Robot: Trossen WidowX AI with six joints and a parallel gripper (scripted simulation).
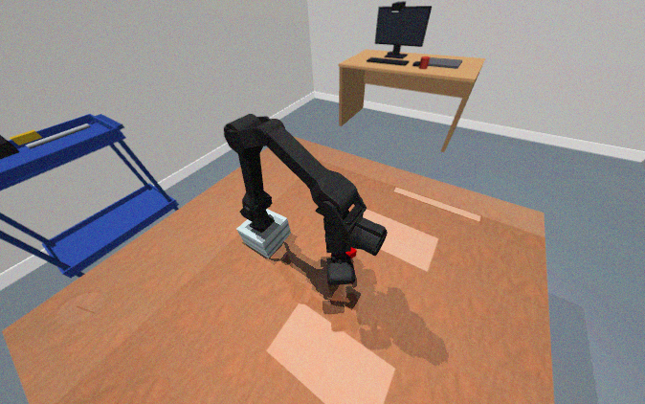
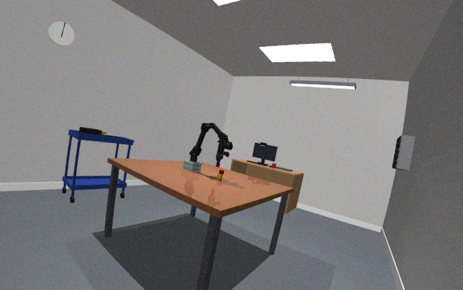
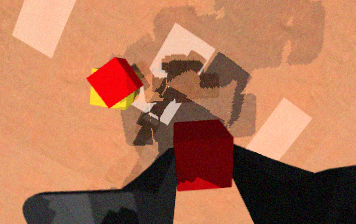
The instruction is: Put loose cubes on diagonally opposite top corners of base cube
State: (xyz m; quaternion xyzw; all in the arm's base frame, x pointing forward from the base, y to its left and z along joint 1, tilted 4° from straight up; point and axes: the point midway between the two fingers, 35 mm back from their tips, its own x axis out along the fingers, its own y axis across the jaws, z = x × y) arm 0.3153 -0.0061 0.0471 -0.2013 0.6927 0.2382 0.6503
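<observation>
The yellow cube lies 10 cm below my gripper tip, 9 cm to the left of it and 2 cm behind it.
</observation>
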